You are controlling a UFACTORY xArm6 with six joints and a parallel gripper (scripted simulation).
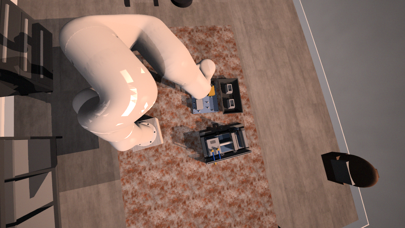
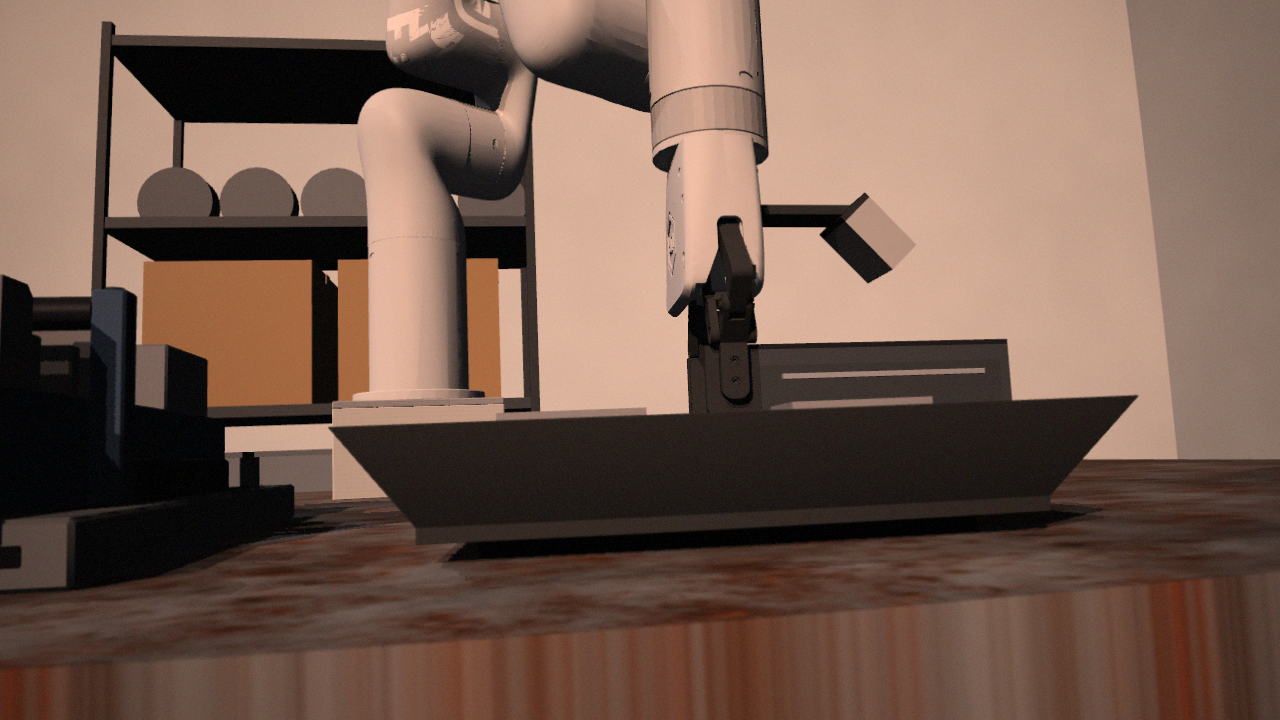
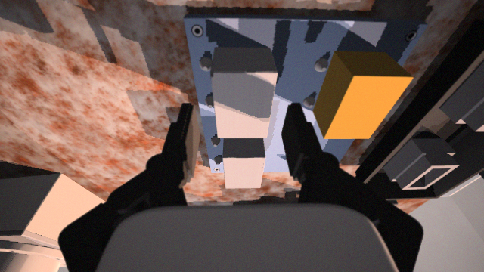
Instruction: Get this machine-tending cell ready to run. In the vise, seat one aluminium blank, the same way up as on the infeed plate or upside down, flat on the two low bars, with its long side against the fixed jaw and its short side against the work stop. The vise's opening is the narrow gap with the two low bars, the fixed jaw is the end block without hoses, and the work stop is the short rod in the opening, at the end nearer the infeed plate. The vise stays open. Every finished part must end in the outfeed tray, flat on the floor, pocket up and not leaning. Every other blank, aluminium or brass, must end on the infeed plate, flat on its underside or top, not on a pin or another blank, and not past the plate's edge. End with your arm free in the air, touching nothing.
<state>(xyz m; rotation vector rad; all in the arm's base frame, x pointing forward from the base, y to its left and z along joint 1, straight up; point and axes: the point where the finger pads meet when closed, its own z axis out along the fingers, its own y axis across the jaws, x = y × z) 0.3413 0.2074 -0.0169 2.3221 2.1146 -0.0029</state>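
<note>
Now: hand 90 mm short of the brass blank, 40 mm above it and 10 mm to the left of it. Round my hand: vise piston rod: 350 mm to the right, 90 mm ahead, 10 mm above; then vise body: 350 mm to the right, 110 mm ahead, 30 mm below.
</note>
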